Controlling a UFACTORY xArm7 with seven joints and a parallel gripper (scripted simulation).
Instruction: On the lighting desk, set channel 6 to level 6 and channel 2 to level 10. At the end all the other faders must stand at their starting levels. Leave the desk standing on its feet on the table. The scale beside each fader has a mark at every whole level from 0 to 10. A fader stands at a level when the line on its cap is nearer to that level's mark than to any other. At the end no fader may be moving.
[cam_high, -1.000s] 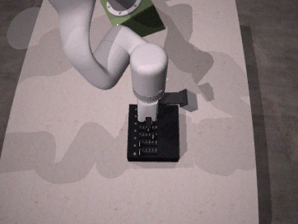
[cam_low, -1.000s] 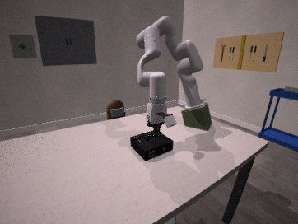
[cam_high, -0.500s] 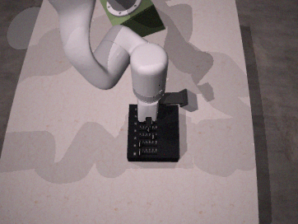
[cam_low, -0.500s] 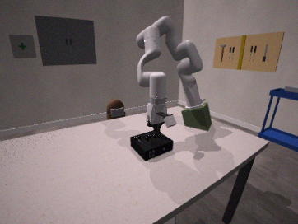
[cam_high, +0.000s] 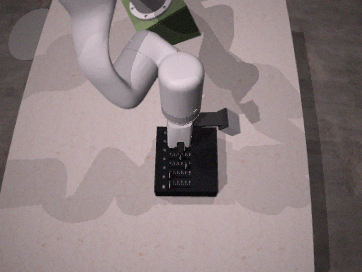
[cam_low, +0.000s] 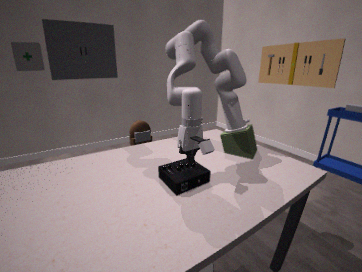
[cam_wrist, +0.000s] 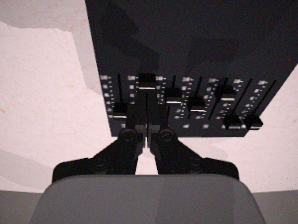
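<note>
Right now my hand is 2 cm to the right of the channel 2 fader cap and 1 cm above it. The rest, counted from my hand: channel 1 fader cap 2 cm behind, 1 cm to the right, 1 cm below; channel 3 fader cap 2 cm ahead, 1 cm to the left, 1 cm below; channel 4 fader cap 4 cm ahead, 1 cm to the left, 1 cm below.
</note>
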